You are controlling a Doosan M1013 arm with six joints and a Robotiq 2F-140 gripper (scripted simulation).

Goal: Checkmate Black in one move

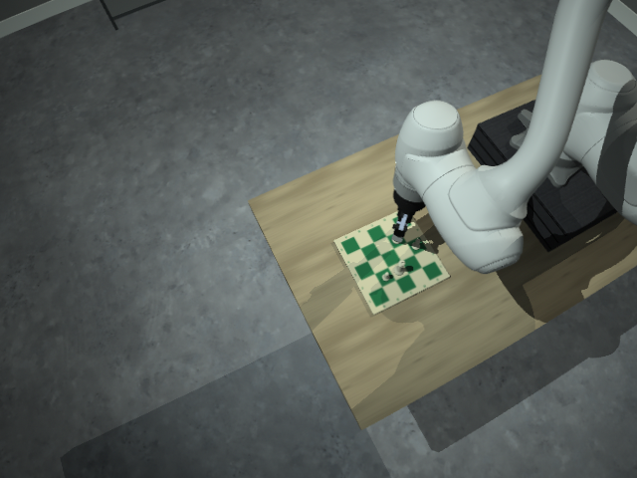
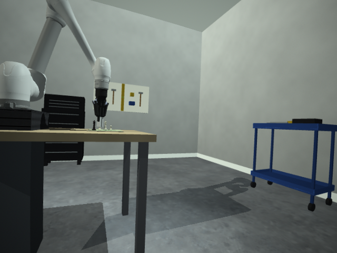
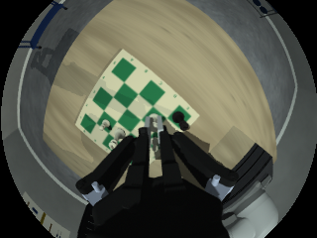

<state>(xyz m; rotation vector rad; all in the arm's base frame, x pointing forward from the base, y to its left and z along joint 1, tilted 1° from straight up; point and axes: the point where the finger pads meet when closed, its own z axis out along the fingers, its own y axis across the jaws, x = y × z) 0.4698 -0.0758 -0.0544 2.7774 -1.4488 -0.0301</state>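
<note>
Now: the black piece 40 mm behind my hand, 30 mm to the right of it and 20 mm below it. The rest, counted from my hand: chessboard: 60 mm below, 40 mm ahead, 30 mm to the left.
</note>
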